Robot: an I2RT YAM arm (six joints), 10 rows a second.
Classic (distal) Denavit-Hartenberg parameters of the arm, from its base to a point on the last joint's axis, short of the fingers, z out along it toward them. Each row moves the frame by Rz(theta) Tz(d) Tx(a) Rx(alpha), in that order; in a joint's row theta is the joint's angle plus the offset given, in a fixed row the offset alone. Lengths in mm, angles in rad.
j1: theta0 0; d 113.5; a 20; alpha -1.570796
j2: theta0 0; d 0; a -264; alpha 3.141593
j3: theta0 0.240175; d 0; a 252.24; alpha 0
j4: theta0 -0.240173; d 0; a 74; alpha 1.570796
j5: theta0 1.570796; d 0; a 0; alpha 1.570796
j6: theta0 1.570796; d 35.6; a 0; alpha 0
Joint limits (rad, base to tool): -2.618..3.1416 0..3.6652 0..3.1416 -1.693..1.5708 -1.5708..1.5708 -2.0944..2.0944
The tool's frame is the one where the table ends.
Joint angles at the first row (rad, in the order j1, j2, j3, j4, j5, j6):
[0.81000, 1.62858, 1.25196, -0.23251, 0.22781, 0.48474]
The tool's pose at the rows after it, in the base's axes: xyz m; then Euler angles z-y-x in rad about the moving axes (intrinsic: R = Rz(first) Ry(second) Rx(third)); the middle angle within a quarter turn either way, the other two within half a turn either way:
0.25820, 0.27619, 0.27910, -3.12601, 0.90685, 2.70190
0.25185, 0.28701, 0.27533, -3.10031, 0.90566, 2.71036
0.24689, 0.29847, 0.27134, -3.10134, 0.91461, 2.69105
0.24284, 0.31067, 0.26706, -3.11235, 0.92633, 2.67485
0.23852, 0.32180, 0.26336, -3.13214, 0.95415, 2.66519
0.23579, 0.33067, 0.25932, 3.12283, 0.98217, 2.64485
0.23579, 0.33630, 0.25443, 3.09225, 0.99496, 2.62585
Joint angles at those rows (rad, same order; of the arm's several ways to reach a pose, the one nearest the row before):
[0.84119, 1.64395, 1.26301, -0.23008, 0.23735, 0.48473]
[0.87361, 1.66160, 1.26897, -0.22442, 0.24981, 0.49044]
[0.90351, 1.68282, 1.27184, -0.19385, 0.26201, 0.50069]
[0.93283, 1.71059, 1.28146, -0.16438, 0.28627, 0.51434]
[0.96182, 1.73517, 1.28704, -0.12633, 0.33084, 0.52154]
[0.98283, 1.75726, 1.28700, -0.08010, 0.36725, 0.52486]
[0.99234, 1.77813, 1.28699, -0.04677, 0.39079, 0.53333]

